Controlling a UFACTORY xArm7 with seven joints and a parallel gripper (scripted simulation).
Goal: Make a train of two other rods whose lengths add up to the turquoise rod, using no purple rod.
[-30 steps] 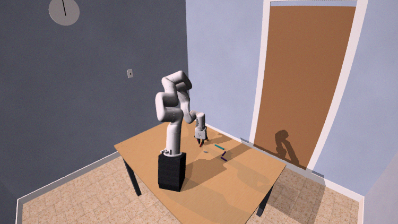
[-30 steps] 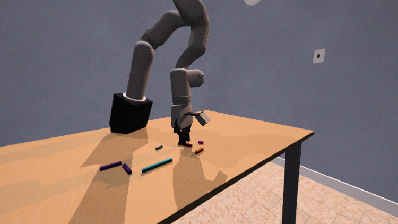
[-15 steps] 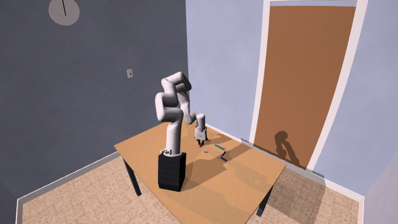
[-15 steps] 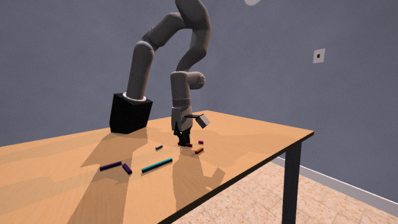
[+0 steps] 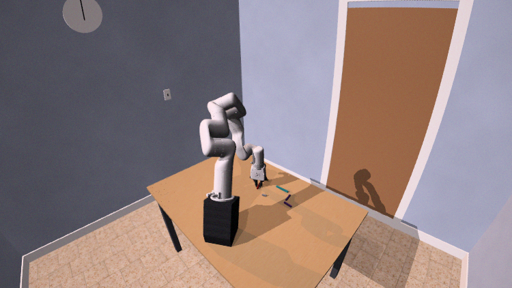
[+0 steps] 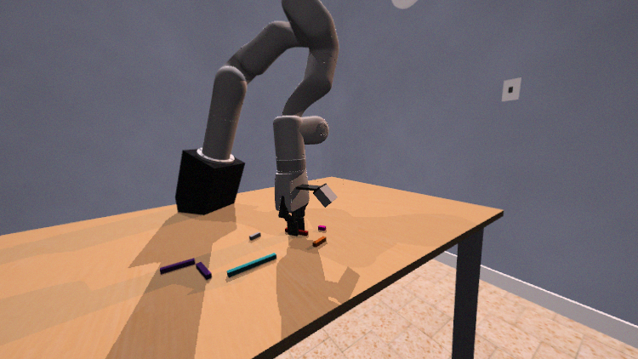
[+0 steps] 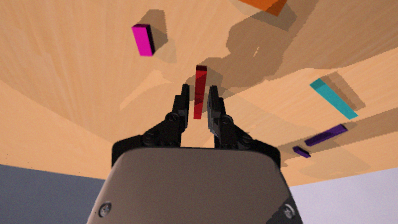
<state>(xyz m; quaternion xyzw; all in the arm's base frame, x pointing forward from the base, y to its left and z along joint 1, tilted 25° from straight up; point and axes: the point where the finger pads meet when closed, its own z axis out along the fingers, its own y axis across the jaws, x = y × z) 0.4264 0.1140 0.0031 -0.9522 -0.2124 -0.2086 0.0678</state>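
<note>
Now: the red rod 2 cm below my hand. The rest, counted from my hand: orange rod 9 cm ahead, 2 cm to the left, 2 cm below; then magenta rod 3 cm ahead, 7 cm to the left, 2 cm below; then grey rod 5 cm behind, 10 cm to the right, 2 cm below.
</note>
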